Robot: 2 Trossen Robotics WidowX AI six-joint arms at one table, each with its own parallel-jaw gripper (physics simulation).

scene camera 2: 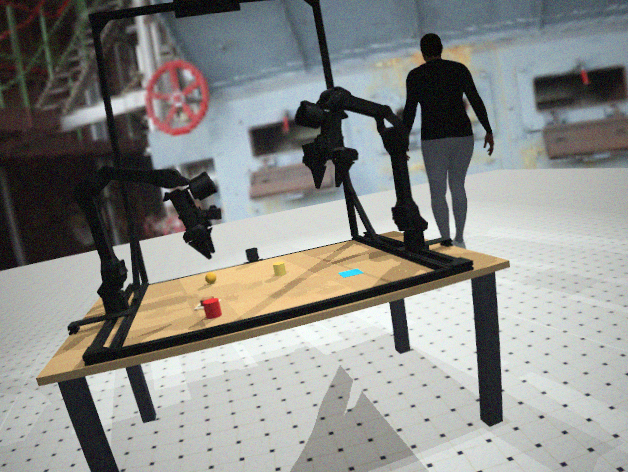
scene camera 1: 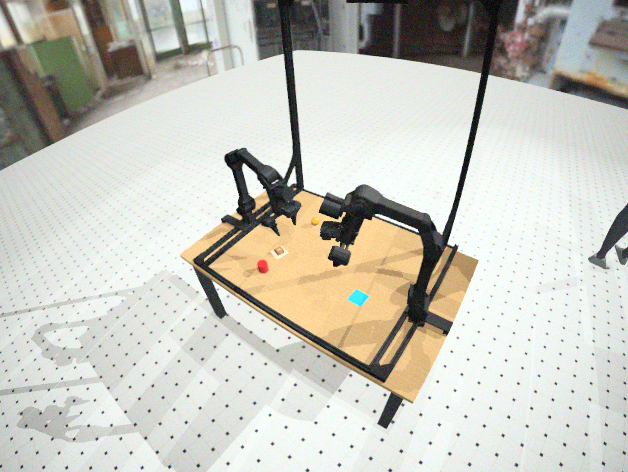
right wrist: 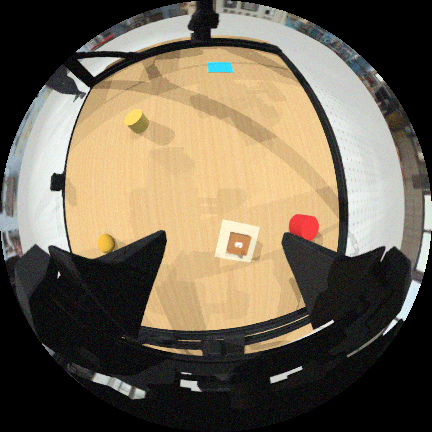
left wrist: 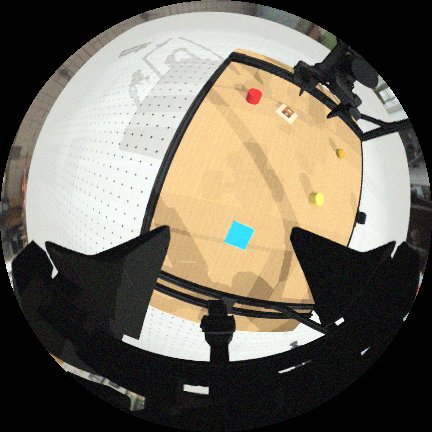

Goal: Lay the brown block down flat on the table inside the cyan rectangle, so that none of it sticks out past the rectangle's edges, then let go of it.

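Places are measured from the left arm's base along level axes (x right, y ahead, z up), in centimetres.
Where they show: left gripper, fingertip midpoint: (scene camera 2: pixel 327 188) (left wrist: pixel 233 232); right gripper, fingertip midpoint: (scene camera 2: pixel 212 255) (scene camera 1: pixel 287 230) (right wrist: pixel 226 237) (left wrist: pixel 313 106); left arm's base, link origin: (scene camera 2: pixel 415 248) (scene camera 1: pixel 417 316) (right wrist: pixel 202 39) (left wrist: pixel 217 306); right arm's base, link origin: (scene camera 2: pixel 117 311) (scene camera 1: pixel 248 220) (right wrist: pixel 213 345) (left wrist: pixel 308 83).
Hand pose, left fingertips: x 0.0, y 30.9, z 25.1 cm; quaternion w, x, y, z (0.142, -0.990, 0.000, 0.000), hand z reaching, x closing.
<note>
Each offset is from my left fingertips to the centre of the thing. "pt": to the spot under its first point.
The small brown block {dx +21.8, dy +32.8, dz -26.0 cm} (scene camera 1: pixel 278 250) (left wrist: pixel 287 112) (right wrist: pixel 232 240) sits on a cream square {pt dx +22.5, dy +29.7, dz -26.9 cm} (right wrist: pixel 225 227) (scene camera 1: pixel 282 255). A pale spot shows on its top in the right wrist view. In scene camera 2 it is mostly hidden behind the red cylinder. The cyan rectangle {pt dx +5.3, dy -7.1, dz -26.9 cm} (scene camera 1: pixel 358 297) (scene camera 2: pixel 350 273) (left wrist: pixel 239 235) (right wrist: pixel 220 67) lies flat on the table, apart from the block. My right gripper (scene camera 1: pixel 286 228) (scene camera 2: pixel 208 257) (right wrist: pixel 226 237) is open and empty, above the table near the block, pointing down. My left gripper (scene camera 1: pixel 332 247) (scene camera 2: pixel 328 186) (left wrist: pixel 233 232) is open and empty, high above the table.
The red cylinder {dx +9.8, dy +35.7, dz -24.9 cm} (scene camera 1: pixel 262 266) (scene camera 2: pixel 212 308) (left wrist: pixel 254 96) (right wrist: pixel 304 227) stands close to the cream square. An orange ball {dx +44.9, dy +22.5, dz -25.1 cm} (scene camera 1: pixel 315 220) (scene camera 2: pixel 210 277) (left wrist: pixel 341 153) (right wrist: pixel 106 243) and a yellow cylinder {dx +28.8, dy +3.9, dz -25.1 cm} (scene camera 2: pixel 279 268) (left wrist: pixel 316 199) (right wrist: pixel 136 121) are farther off. A black frame edges the table.
</note>
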